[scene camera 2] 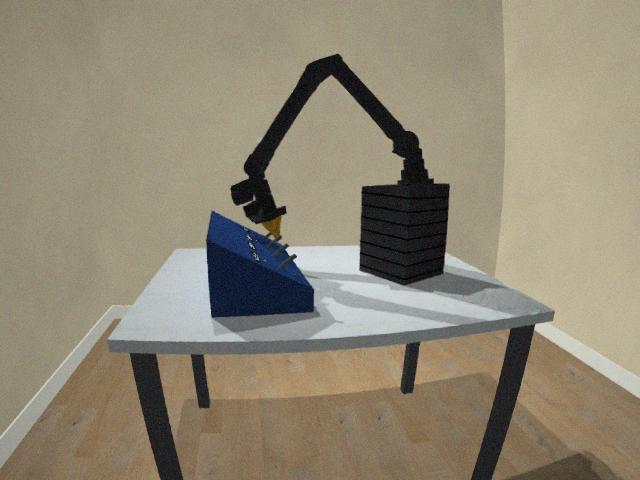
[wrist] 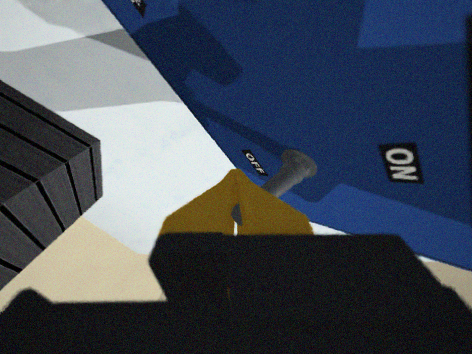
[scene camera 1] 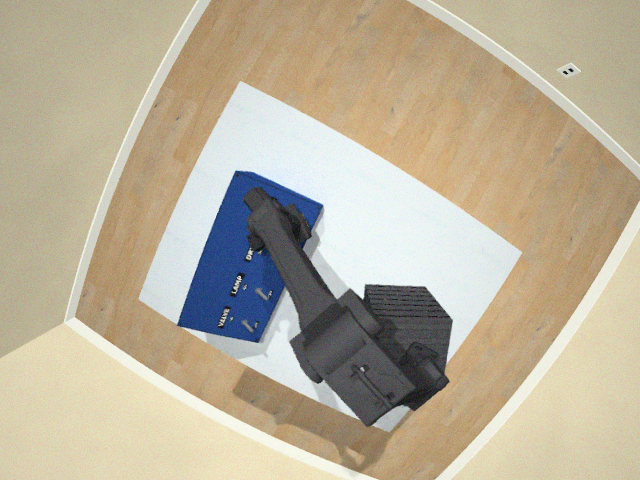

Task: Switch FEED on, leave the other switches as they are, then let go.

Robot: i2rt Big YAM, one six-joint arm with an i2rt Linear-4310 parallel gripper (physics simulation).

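Frame: origin at the arm's base, x ahead, y left, z up, level; centimetres.
Seen in the pictures: gripper, between the fingertips: (wrist: 235, 176) (scene camera 1: 303, 227); arm's base, origin of its link: (scene camera 2: 415, 184) (scene camera 1: 414, 365).
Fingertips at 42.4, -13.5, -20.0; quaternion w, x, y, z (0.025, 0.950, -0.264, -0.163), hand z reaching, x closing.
Offsets run from my fingertips to a thing's top centre, as dx, dy, dz. "*": to the spot under its first point. Level surfaces: height alone.
A blue sloped switch box (scene camera 1: 206, 289) (scene camera 2: 258, 289) (wrist: 310, 100) stands on the table. In the wrist view, the FEED lever @(+2.6, -0.4, +3.8) (wrist: 286, 176) stands between an OFF label @(* +1.0, -0.4, -1.7) (wrist: 255, 162) and an ON label @(* +8.5, +0.1, +2.2) (wrist: 401, 163); its shaft slants toward the OFF side and runs behind my fingers. My gripper (scene camera 2: 277, 236) (wrist: 235, 176) is shut and empty, its yellow tips close against the lever; contact is unclear. The FEED label is hidden under the arm in scene camera 1. The LAMP lever @(+0.7, +23.5, +3.7) (scene camera 1: 262, 293) and VALVE lever @(-0.3, +35.5, +3.7) (scene camera 1: 248, 326) lean toward the box's low edge. The DRIVE label @(+9.8, +12.2, +3.9) (scene camera 1: 249, 253) is partly covered.
The white table @(dz -9.4) (scene camera 1: 413, 222) (scene camera 2: 361, 330) carries the box and my arm's black ribbed pedestal (scene camera 1: 413, 310) (scene camera 2: 403, 232) (wrist: 45, 190). Other levers (scene camera 2: 280, 250) (scene camera 2: 287, 261) stand in a row beside the FEED lever, toward the near side in scene camera 2.
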